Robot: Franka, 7 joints.
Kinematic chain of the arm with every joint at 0, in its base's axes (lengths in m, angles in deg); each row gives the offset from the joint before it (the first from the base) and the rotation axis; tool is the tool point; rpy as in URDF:
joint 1: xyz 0 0 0.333 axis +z
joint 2: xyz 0 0 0 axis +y
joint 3: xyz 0 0 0.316 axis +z
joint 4: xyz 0.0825 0 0 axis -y
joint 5: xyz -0.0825 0 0.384 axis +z
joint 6: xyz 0 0 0 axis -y
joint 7: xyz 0.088 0 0 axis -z
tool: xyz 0 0 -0.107 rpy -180 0 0
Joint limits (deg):
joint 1: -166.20..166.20
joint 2: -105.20..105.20
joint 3: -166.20..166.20
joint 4: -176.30..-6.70
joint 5: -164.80..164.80
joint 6: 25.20..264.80
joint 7: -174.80..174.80
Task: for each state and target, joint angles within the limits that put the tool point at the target. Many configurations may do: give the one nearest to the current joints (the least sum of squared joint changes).
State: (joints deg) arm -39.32 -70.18 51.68 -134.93 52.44 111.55 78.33
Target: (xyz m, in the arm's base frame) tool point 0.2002 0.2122 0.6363
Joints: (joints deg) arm -28.12 -87.04 34.66 -142.49 48.65 107.31 78.33
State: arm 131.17 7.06 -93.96 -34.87 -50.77 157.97 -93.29
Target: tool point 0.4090 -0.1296 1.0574
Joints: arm 111.48 -17.63 -105.96 -42.17 -54.02 169.83 -93.29
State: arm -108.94 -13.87 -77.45 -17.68 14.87 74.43 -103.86
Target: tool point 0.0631 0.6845 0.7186
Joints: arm -116.49 -59.34 -92.58 -17.16 8.09 84.60 -103.86
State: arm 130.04 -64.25 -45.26 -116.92 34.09 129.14 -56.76
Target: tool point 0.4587 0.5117 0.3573
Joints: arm 165.23 -86.55 -89.38 -99.39 34.15 141.48 -56.76
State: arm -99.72 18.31 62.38 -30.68 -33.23 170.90 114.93
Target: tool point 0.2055 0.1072 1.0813
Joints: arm -97.70 -7.76 67.84 -32.77 -48.31 216.90 114.93
